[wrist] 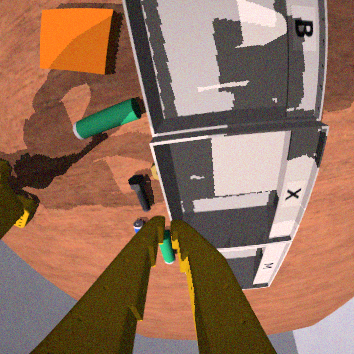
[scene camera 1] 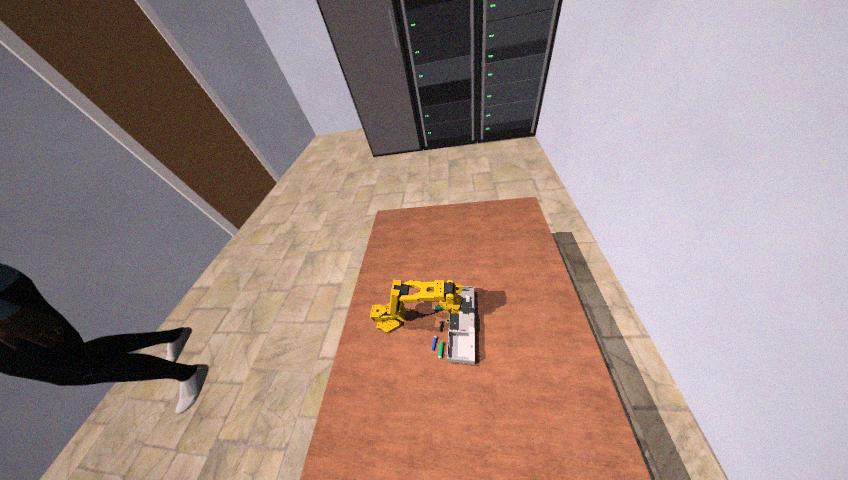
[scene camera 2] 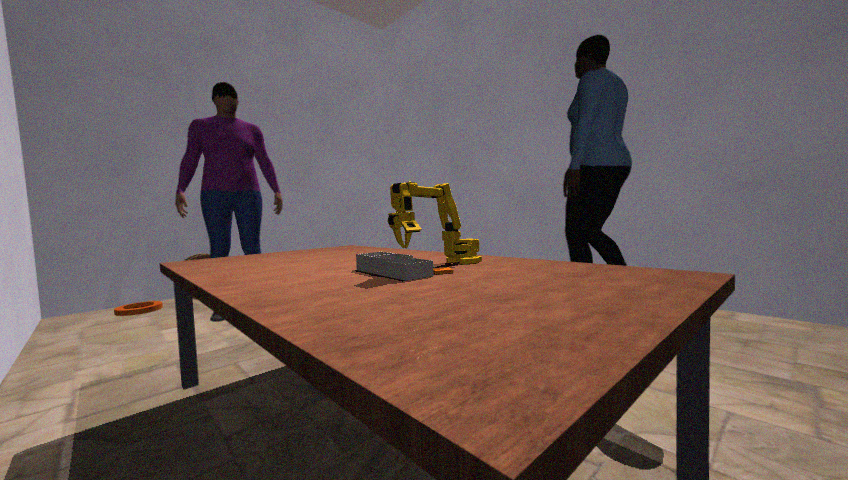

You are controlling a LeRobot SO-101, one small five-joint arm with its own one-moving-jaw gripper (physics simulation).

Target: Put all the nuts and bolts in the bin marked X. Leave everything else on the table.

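Places are measured from the arm's base along level axes (x ahead, y left, z up), in millimetres.
Pixels of known places: hand at its tool point: (wrist: 163, 226) (scene camera 1: 450, 311) (scene camera 2: 405, 246); arm's base at its link origin: (wrist: 11, 186) (scene camera 1: 395, 317) (scene camera 2: 459, 262).
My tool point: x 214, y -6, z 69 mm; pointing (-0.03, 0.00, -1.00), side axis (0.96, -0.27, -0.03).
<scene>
Ahead of a thing's pixels: the offset from my tool point to its top centre. "pt": to the spot under its first point.
A black bolt @(dx -38, dy -28, dz -55 mm) (wrist: 140, 193) (scene camera 1: 441, 325) lies on the table beside the bin block. A small brass-coloured piece, perhaps a nut @(dx -13, dy -7, dz -60 mm) (wrist: 155, 171), lies against the bin wall and is partly hidden by it. The bin marked X (wrist: 250, 162) (scene camera 1: 463, 321) is the middle compartment, between B and M; a small light patch shows on its dark floor. My gripper (wrist: 168, 223) (scene camera 2: 405, 245) is shut and empty. It hangs above the table and bins, with its tips drawn near X's left wall in the wrist view.
Green cylinders @(dx -41, dy +41, dz -54 mm) (wrist: 107, 118) @(dx -37, dy -106, dz -54 mm) (wrist: 168, 248) (scene camera 1: 440, 349) and a blue one @(dx -60, dy -84, dz -58 mm) (wrist: 138, 226) (scene camera 1: 434, 343) lie beside the bins. An orange block @(dx -42, dy +97, dz -59 mm) (wrist: 75, 40) (scene camera 2: 443, 270) lies near compartment B @(pt dx +24, dy +64, dz -62 mm) (wrist: 190, 55). Compartment M @(pt dx +42, dy -141, dz -44 mm) (wrist: 240, 270) adjoins X. People stand beyond the table (scene camera 2: 476, 333).
</scene>
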